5 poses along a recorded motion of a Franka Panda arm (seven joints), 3.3 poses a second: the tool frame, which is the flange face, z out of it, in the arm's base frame.
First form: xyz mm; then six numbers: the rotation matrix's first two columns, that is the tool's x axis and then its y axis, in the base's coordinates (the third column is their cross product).
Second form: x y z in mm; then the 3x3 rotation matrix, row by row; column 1 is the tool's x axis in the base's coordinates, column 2 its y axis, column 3 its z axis. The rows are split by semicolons. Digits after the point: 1 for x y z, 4 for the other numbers.
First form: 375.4, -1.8, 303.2, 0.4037, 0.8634, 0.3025, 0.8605, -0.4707, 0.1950
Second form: 375.4, -1.8, 303.2; 0.4037, 0.8605, 0.3107; 0.8634, -0.4707, 0.1816; 0.3025, 0.1950, -0.9330
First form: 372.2, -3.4, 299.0, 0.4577, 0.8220, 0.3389, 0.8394, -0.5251, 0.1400
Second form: 372.2, -3.4, 299.0; 0.4577, 0.8394, 0.2930; 0.8220, -0.5251, 0.2204; 0.3389, 0.1400, -0.9303
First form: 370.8, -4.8, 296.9, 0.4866, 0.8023, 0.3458, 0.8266, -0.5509, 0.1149
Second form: 370.8, -4.8, 296.9; 0.4866, 0.8266, 0.2827; 0.8023, -0.5509, 0.2299; 0.3458, 0.1149, -0.9312
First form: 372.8, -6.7, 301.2, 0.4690, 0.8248, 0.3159, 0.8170, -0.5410, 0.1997
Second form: 372.8, -6.7, 301.2; 0.4690, 0.8170, 0.3356; 0.8248, -0.5410, 0.1644; 0.3159, 0.1997, -0.9276
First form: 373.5, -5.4, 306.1, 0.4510, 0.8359, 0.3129, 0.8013, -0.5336, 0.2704
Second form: 373.5, -5.4, 306.1; 0.4510, 0.8013, 0.3930; 0.8359, -0.5336, 0.1288; 0.3129, 0.2704, -0.9105
